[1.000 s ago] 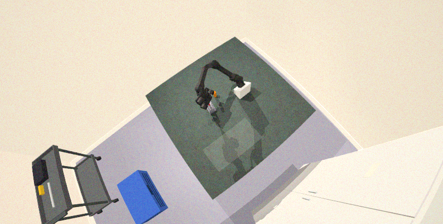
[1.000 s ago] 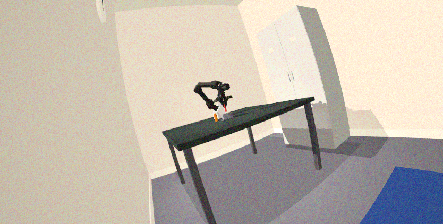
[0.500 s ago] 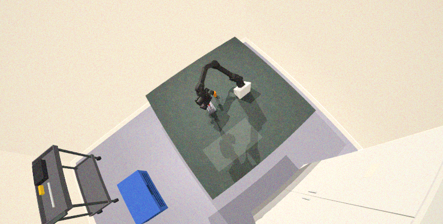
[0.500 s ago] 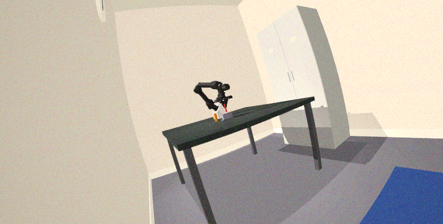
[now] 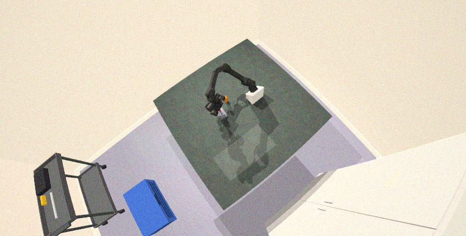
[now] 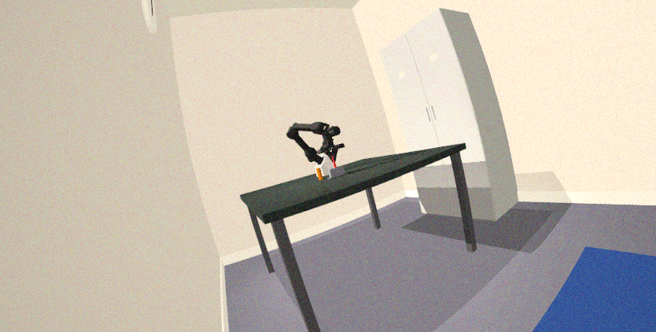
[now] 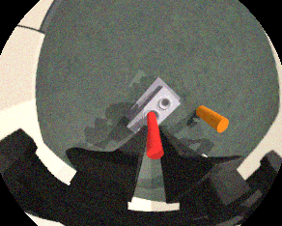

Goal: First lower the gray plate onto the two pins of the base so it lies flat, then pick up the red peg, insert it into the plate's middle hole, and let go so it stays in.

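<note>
The red peg lies right at my gripper tip. Also, from my gripper tip: orange cylinder 12 cm behind, 7 cm to the right, 6 cm below; gray plate 5 cm below.
</note>
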